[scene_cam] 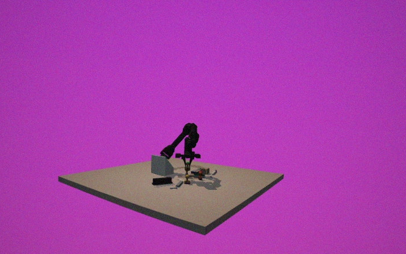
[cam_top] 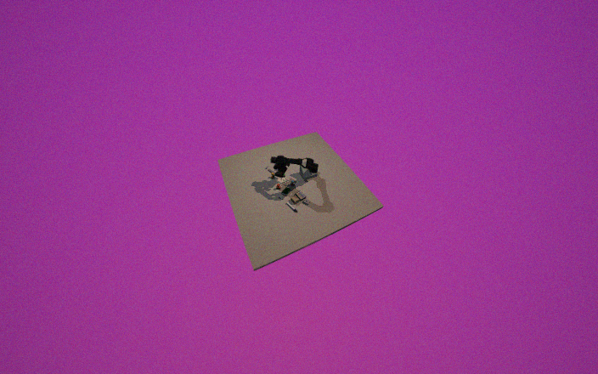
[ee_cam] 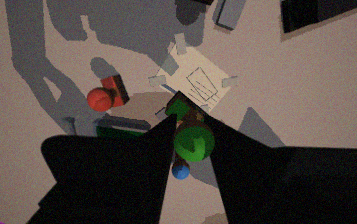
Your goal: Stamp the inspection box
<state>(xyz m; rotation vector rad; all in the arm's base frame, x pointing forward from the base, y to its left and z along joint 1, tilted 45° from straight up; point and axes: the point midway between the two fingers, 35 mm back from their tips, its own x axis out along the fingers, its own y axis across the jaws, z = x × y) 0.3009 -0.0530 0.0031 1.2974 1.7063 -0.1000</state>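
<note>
Right now my gripper tip is 20 mm to the left of the white card and 100 mm above it. Round my gripper tip: blue-knobbed stamp 70 mm behind, 80 mm to the left, 70 mm below; then red-knobbed stamp 80 mm ahead, 60 mm to the left, 70 mm below; then green-knobbed stamp right at my gripper tip.
</note>
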